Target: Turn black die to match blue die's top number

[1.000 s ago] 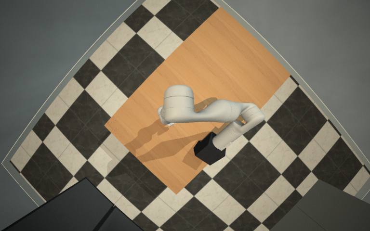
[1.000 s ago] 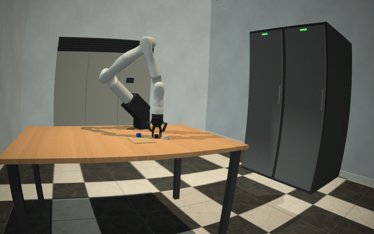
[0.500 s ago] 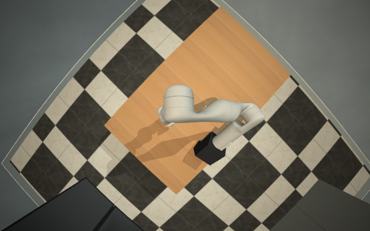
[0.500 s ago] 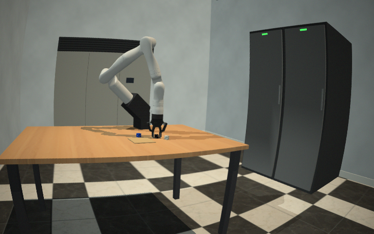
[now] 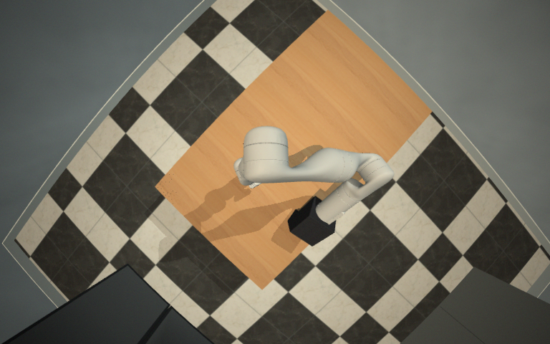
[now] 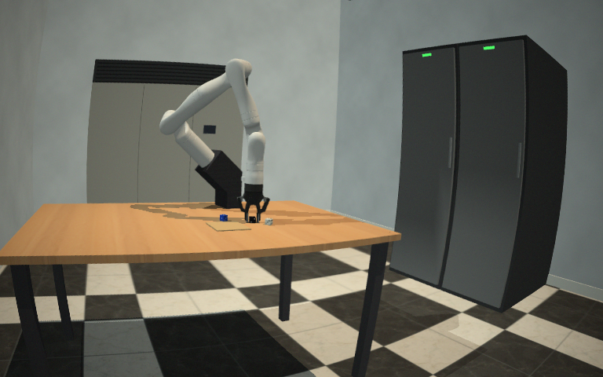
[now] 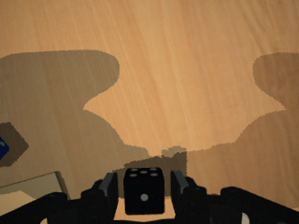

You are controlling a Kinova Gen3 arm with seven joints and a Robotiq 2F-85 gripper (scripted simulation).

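The black die is 10 mm below my hand. Round my hand: blue die 50 mm behind, 110 mm to the right, 10 mm below; then tan mat 50 mm ahead, 120 mm to the right, 20 mm below; then white die 40 mm ahead, 60 mm to the left, 10 mm below.
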